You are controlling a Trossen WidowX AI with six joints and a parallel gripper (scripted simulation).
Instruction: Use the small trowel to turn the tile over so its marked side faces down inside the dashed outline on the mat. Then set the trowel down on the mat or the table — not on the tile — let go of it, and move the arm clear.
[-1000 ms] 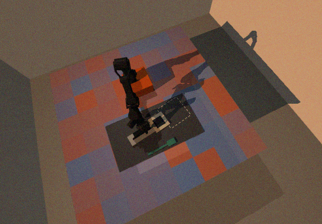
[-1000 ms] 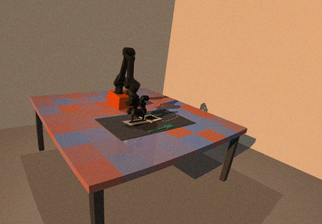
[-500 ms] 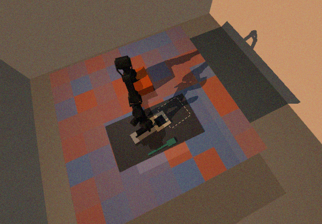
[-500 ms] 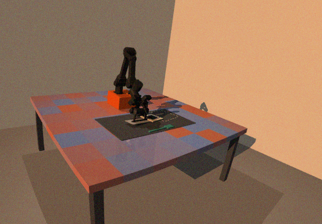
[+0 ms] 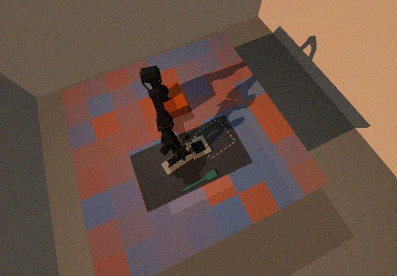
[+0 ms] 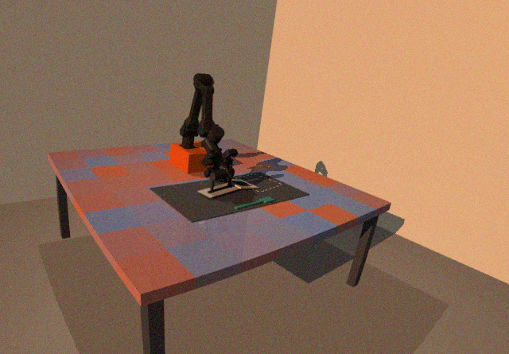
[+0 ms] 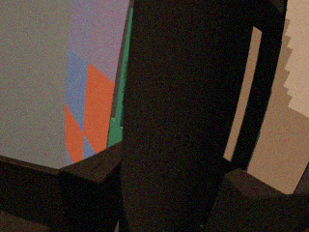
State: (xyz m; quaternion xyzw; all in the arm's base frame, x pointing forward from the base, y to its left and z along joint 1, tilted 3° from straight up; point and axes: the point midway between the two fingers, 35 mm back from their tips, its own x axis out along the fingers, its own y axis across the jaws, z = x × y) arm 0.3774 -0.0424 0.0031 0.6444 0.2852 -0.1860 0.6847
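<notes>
Now: the dark mat 30 mm to the left of my gripper tip and 80 mm below it. Round my gripper tip: tile (40 mm behind, 110 mm to the left, 50 mm below); then trowel (140 mm ahead, 50 mm to the left, 60 mm below).
</notes>
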